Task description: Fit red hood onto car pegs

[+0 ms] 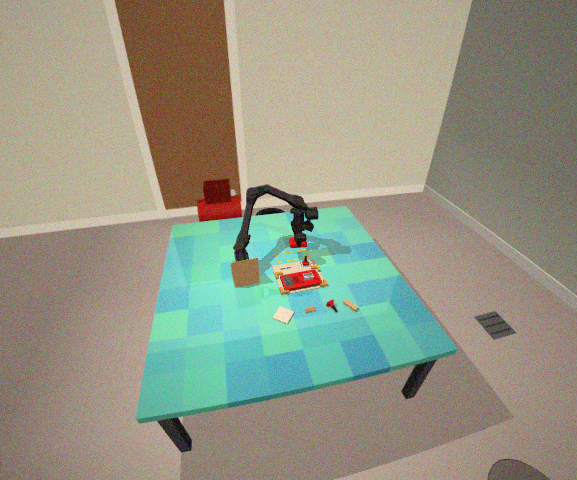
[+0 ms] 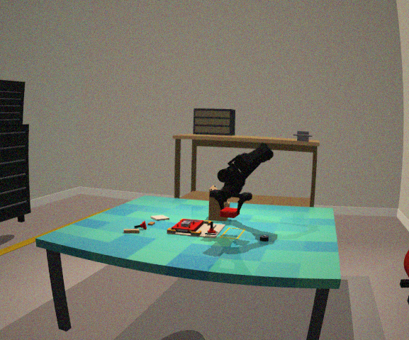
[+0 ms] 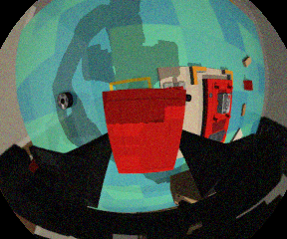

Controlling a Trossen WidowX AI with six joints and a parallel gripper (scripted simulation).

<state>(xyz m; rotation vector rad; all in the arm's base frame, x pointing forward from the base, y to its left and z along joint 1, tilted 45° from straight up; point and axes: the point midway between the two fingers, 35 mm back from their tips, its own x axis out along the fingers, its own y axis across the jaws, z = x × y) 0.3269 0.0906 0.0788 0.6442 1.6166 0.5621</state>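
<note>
Right now the grey engine block is 20 cm to the right of my gripper tip, 8 cm below it and 1 cm ahead of it. Round my gripper tip: white tile 41 cm to the right, 17 cm behind, 10 cm below; red hood 1 cm above; black wheel 18 cm to the left, 9 cm below, 6 cm ahead.
</note>
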